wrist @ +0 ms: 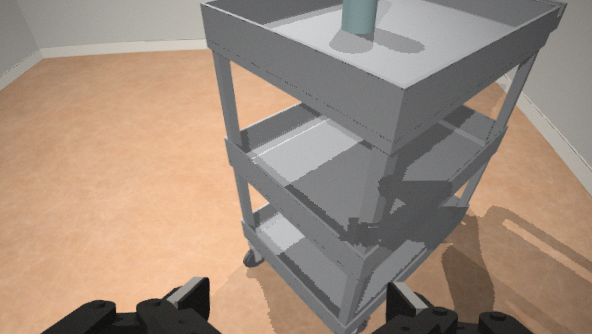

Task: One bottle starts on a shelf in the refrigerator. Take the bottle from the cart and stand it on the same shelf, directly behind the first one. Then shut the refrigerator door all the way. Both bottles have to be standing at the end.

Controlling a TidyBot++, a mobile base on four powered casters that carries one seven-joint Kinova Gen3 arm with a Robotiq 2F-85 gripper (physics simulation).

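Places are measured from the arm's base along level axes (x ahead, y left, z up), in centimetres.
Pixels of known places: gripper, fingertip midpoint: [297, 300].
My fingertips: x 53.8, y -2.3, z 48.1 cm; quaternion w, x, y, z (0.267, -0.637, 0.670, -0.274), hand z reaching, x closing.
Behind a point stands the place of what it marks.
A teal bottle [359, 17] @[x 112.1, y -15.5, z 43.1 cm] stands on the top tray of the grey cart [305, 75] @[x 88.3, y -4.0, z 42.4 cm]; its lower part shows and its upper part is cut off by the view's top edge. My gripper [297, 300] @[x 53.8, y -2.3, z 48.1 cm] is open and empty at the bottom of the view, its two fingers wide apart. It is apart from the bottle, on the near side of the cart. The refrigerator, its door and the first bottle do not show in this view.
The cart has three trays with raised rims, corner posts and casters, and one corner points toward me. Shadows of the arm fall on its lower trays and on the orange-brown floor [125, 150] @[x 175.2, y 86.5, z -39.6 cm]. Grey walls [125, 20] @[x 311.0, y 133.7, z -12.5 cm] stand behind and at the right.
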